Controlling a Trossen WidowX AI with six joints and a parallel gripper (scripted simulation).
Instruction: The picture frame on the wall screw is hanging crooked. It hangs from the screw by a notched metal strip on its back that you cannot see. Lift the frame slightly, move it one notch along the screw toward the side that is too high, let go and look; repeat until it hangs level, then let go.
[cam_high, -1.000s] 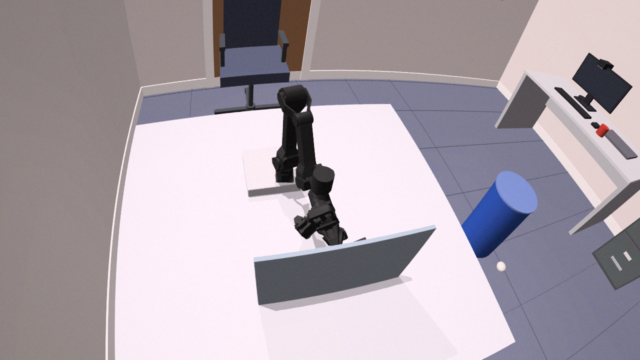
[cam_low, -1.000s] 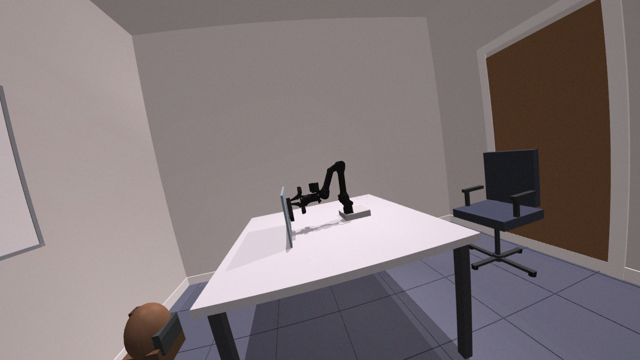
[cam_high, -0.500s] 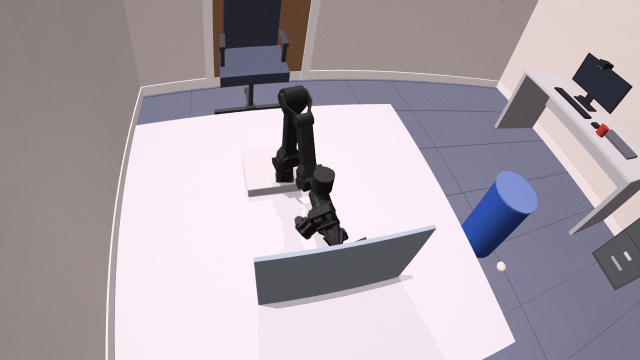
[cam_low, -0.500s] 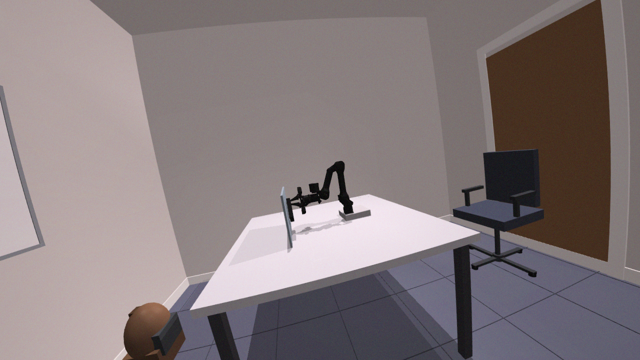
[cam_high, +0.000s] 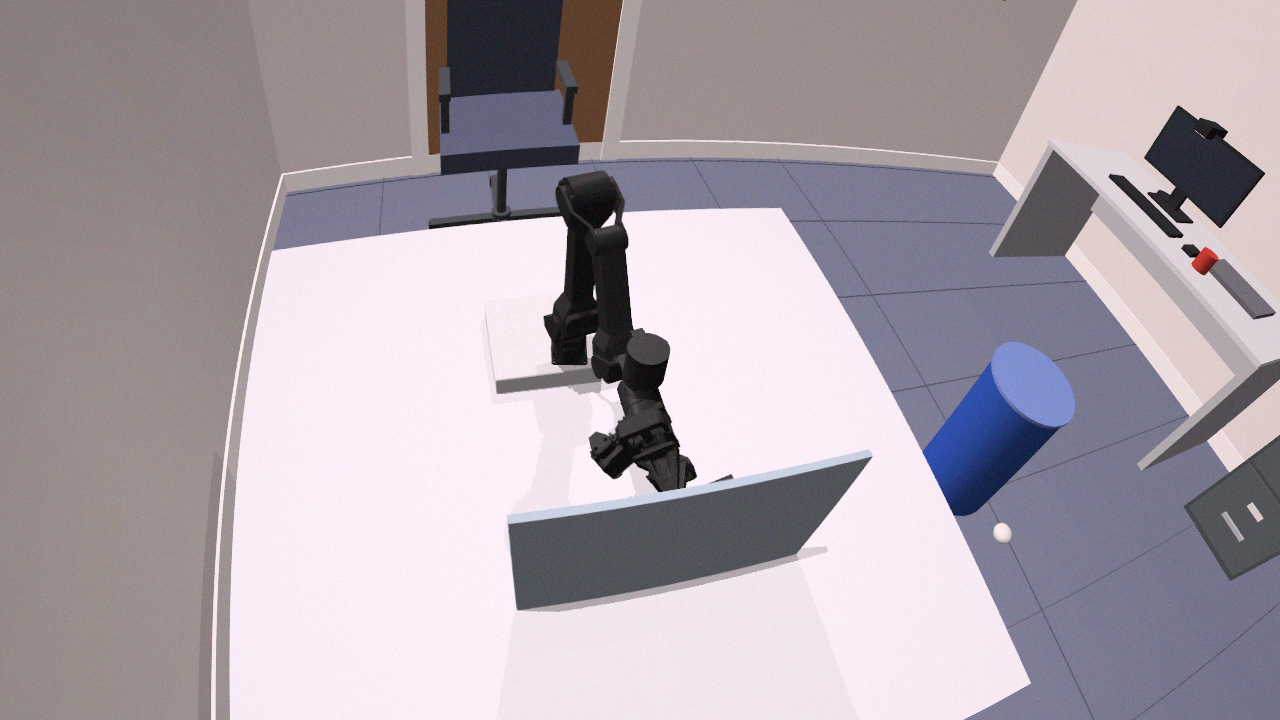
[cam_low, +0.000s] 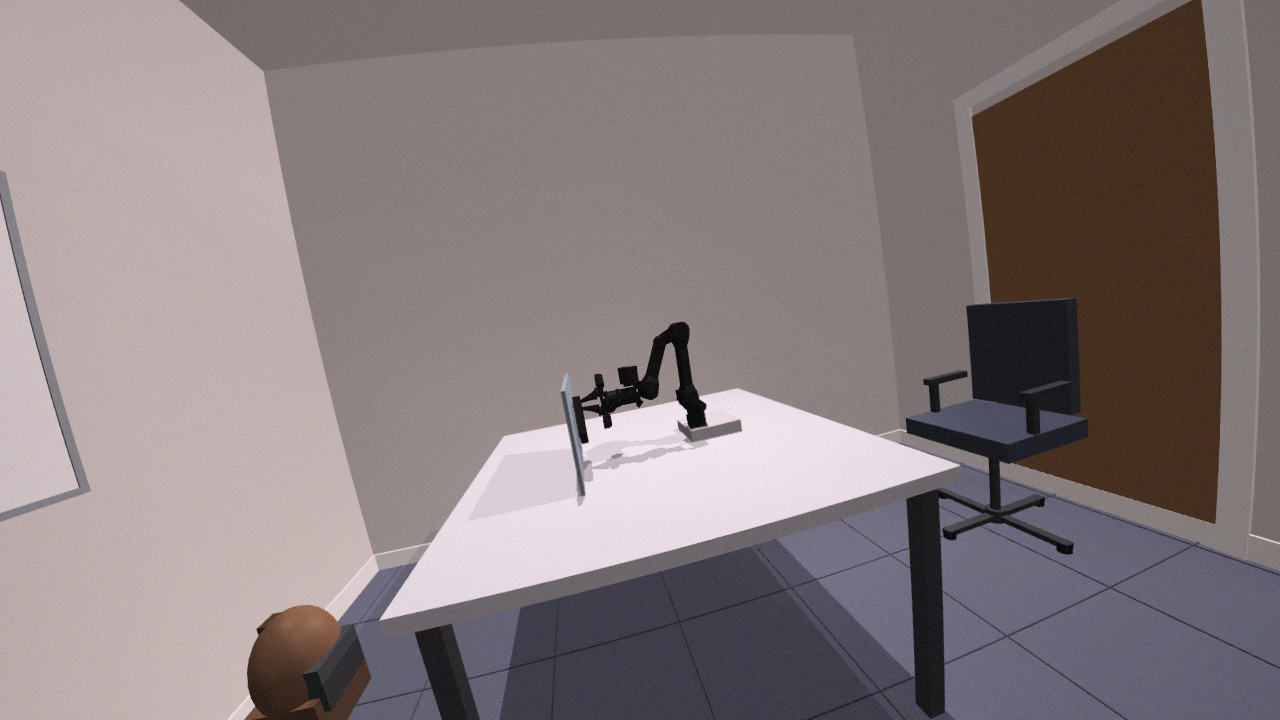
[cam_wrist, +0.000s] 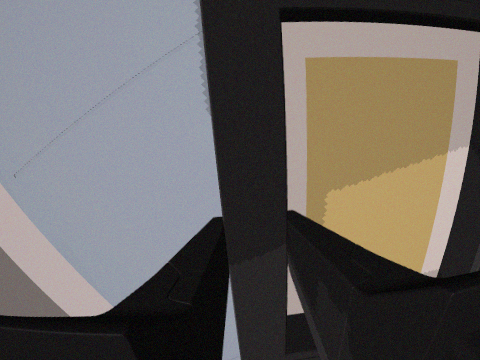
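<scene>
My gripper tip is 5 cm above the picture frame, 2 cm to the right of it and 1 cm short of it. Also, from my gripper tip: wall panel (6 cm below, 2 cm to the left, 2 cm ahead).
</scene>
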